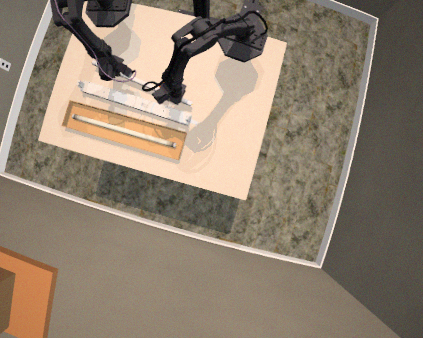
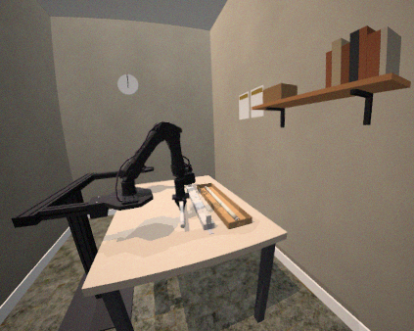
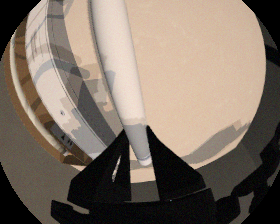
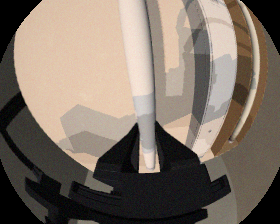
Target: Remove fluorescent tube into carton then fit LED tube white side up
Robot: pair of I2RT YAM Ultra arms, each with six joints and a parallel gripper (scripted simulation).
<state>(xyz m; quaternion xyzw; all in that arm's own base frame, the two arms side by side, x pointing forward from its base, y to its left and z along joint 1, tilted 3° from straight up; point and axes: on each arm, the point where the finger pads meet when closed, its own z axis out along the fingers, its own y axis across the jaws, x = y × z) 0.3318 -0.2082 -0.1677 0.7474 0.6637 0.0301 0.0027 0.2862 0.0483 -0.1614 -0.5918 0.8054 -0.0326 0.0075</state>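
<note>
Now: the LED tube 2 cm ahead of my right hand, 12 cm to the left of it and 1 cm below it. The rest, counted from my right hand: carton 28 cm ahead, 10 cm to the left, 3 cm below; light fixture 12 cm ahead, 11 cm to the left, 1 cm above; old fluorescent tube 28 cm ahead, 10 cm to the left, 3 cm below.
</note>
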